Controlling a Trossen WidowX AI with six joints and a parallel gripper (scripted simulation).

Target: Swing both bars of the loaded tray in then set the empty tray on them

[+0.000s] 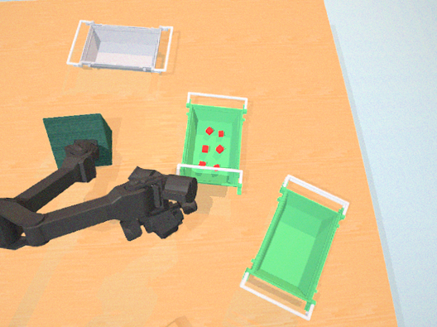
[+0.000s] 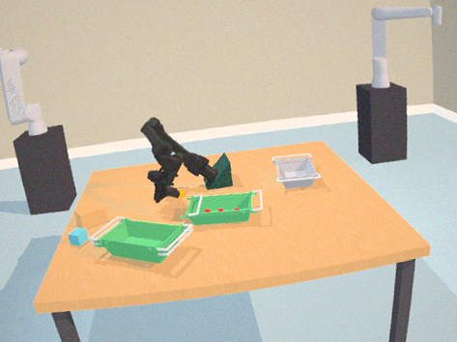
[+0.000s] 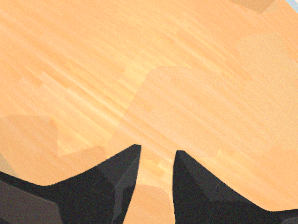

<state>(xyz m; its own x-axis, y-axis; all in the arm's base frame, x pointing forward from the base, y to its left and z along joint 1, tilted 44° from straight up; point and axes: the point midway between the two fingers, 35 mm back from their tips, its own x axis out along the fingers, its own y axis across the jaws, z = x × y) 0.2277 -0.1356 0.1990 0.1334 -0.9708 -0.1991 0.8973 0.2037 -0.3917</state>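
My gripper tip is 150 mm past the grey tray and 620 mm to the right of it. The rest, counted from my gripper tip: yellow disc 140 mm behind, 90 mm to the left, 30 mm below; tan box 30 mm ahead, 280 mm to the right, 10 mm below; cyan cube 210 mm ahead, 300 mm to the right, 20 mm below.
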